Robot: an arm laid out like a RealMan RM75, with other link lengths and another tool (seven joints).
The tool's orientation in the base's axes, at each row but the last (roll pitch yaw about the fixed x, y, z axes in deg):
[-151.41 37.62 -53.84]
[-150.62 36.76 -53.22]
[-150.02 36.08 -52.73]
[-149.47 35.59 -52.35]
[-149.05 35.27 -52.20]
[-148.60 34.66 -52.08]
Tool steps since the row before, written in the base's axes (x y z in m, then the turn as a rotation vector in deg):
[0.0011 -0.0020 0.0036 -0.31 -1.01 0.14]
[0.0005 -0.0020 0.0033 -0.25 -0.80 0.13]
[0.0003 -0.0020 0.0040 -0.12 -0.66 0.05]
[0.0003 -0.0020 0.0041 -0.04 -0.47 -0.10]
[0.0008 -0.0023 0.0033 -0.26 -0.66 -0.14]
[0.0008 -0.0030 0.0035 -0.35 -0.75 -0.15]
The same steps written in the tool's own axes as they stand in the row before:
[-0.0004 -0.0018 -0.0039 0.42 0.51 -0.84]
[-0.0005 -0.0012 -0.0037 0.32 0.40 -0.68]
[-0.0009 -0.0013 -0.0042 0.34 0.28 -0.51]
[-0.0009 -0.0014 -0.0043 0.34 0.21 -0.27]
[0.0000 -0.0014 -0.0039 0.38 0.47 -0.40]
[0.0004 -0.0013 -0.0045 0.40 0.58 -0.46]

